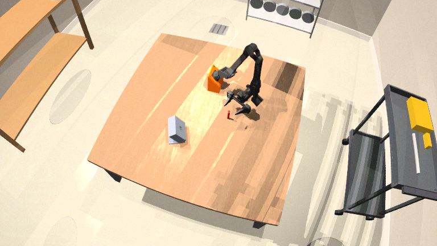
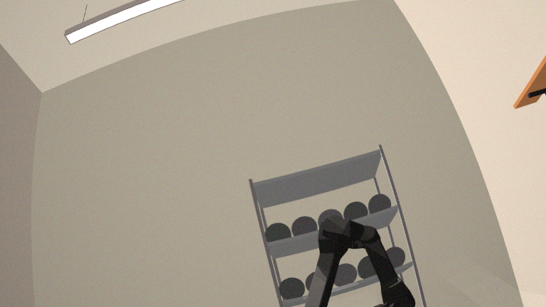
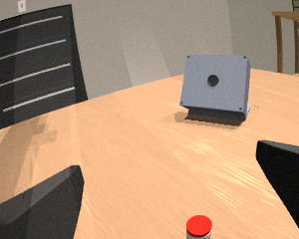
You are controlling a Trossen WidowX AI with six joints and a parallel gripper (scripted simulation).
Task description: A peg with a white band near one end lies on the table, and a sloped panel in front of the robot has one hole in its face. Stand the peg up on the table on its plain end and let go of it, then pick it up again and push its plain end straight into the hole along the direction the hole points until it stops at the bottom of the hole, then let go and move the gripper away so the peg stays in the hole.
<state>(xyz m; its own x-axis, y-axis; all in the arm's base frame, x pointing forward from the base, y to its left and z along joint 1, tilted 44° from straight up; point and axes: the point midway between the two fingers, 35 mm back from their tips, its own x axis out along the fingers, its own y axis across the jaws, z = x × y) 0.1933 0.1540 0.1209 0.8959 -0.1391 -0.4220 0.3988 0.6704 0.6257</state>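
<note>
Right now my gripper tip is 60 mm above the red peg and 10 mm past it. Round my gripper tip: grey sloped panel: 250 mm to the right, 230 mm ahead, 50 mm below.
</note>
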